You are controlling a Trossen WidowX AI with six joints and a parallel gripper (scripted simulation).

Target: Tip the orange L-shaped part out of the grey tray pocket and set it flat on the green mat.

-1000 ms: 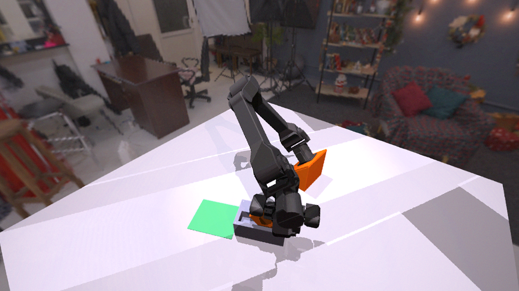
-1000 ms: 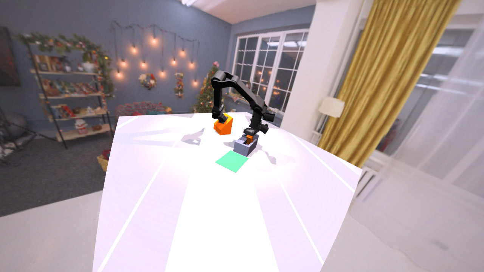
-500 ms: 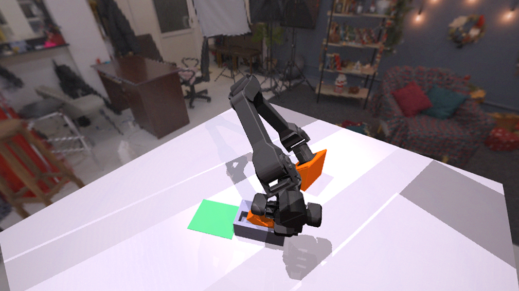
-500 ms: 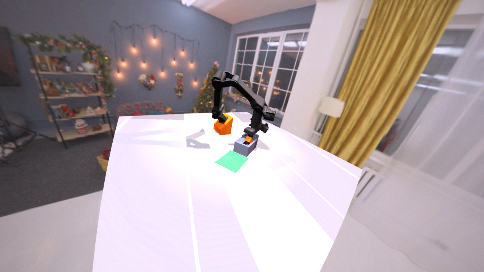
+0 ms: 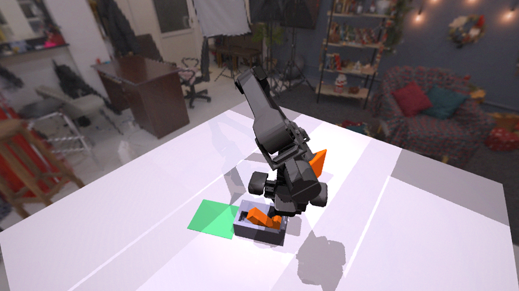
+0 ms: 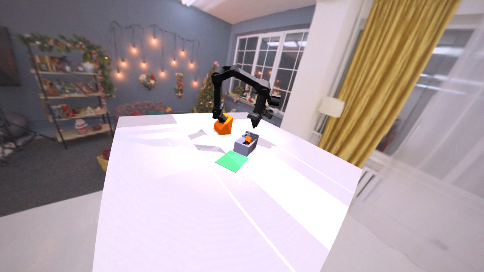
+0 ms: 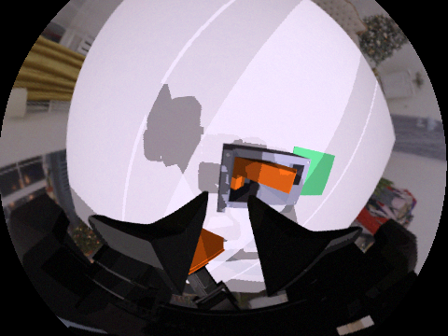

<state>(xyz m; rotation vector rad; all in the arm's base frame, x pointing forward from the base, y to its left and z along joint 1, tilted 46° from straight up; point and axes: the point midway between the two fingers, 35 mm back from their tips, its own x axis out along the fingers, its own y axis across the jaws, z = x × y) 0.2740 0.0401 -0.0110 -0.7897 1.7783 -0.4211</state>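
Now: gripper tip 90 mm above the orange L-shaped part and 40 mm to the left of it. From my gripper tip the other things lie so: green mat (210 mm to the right, 140 mm below, 60 mm ahead).
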